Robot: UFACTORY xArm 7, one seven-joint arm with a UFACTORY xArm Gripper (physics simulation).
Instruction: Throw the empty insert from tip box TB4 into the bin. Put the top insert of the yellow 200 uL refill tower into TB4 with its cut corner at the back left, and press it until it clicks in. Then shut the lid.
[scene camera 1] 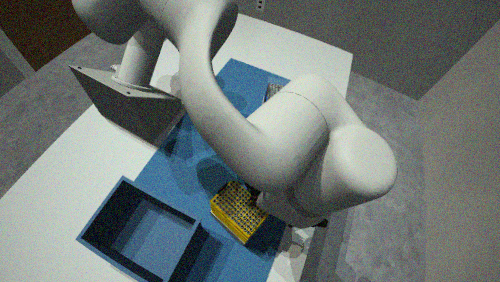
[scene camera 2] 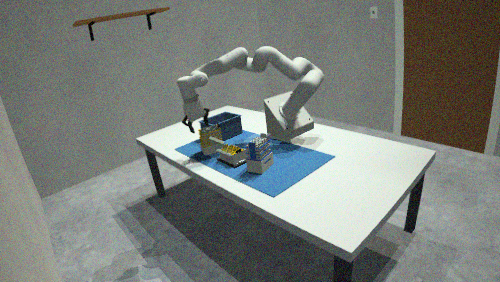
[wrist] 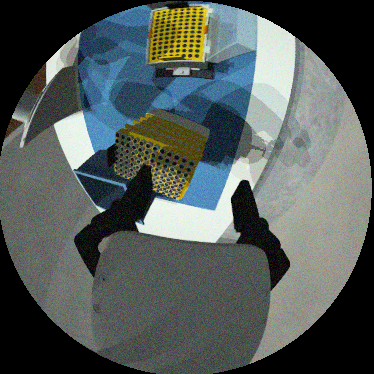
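Observation:
My gripper (scene camera 2: 197, 123) (wrist: 194, 182) is open and empty, beside and above the yellow 200 uL refill tower (scene camera 1: 239, 210) (scene camera 2: 209, 140) (wrist: 162, 159). In the wrist view one finger overlaps the tower's top and the other is off its right side. The tower is a stack of yellow inserts with its holed top insert uppermost. Tip box TB4 (scene camera 2: 231, 158) (wrist: 181, 65) stands open on the mat with a yellow insert (scene camera 2: 231, 149) (wrist: 178, 35) in it; dark holes show. Its clear lid (wrist: 234, 37) is open to the side. The dark blue bin (scene camera 1: 107, 215) (scene camera 2: 231, 129) (wrist: 97, 190) stands beside the tower.
A grey box with a blue-and-white insert stack (scene camera 1: 274, 90) (scene camera 2: 260, 157) stands beyond TB4 on the blue mat (scene camera 1: 232, 77) (scene camera 2: 300, 165). The arm's slanted base (scene camera 1: 140, 110) (scene camera 2: 272, 122) (wrist: 55, 95) stands on the white table (scene camera 1: 320, 55) (scene camera 2: 380, 155). The arm hides TB4 in scene camera 1.

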